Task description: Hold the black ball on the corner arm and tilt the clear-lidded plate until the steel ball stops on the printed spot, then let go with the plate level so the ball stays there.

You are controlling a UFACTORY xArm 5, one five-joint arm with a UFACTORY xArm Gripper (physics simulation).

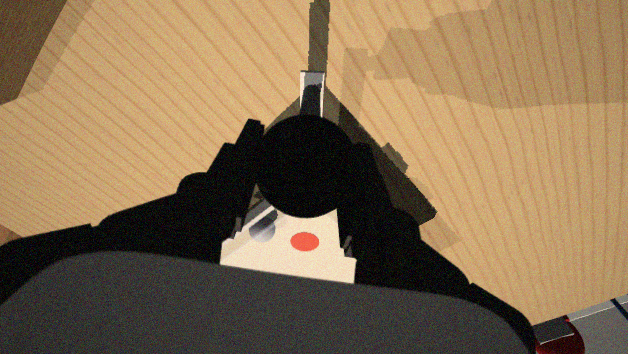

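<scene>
My gripper point(303, 158) is shut on the black ball point(306, 187), which sits between its two dark fingers. A short metallic piece, likely the corner arm point(312, 90), shows just beyond the ball. Below the ball, part of the cream plate point(287, 265) shows between the fingers, with a red-orange printed spot point(304, 241) on it. The greyish steel ball point(262, 230) lies to the left of the spot, apart from it, near the plate's pale left edge strip. The rest of the plate is hidden by the fingers and the gripper body. Its exact tilt I cannot tell.
A light wooden table top point(150, 100) lies below, with shadows of the arm and plate on it. A dark brown surface shows at the top left. A dark red round object point(562, 342) and a grey panel point(605, 330) with a dark line are at the bottom right.
</scene>
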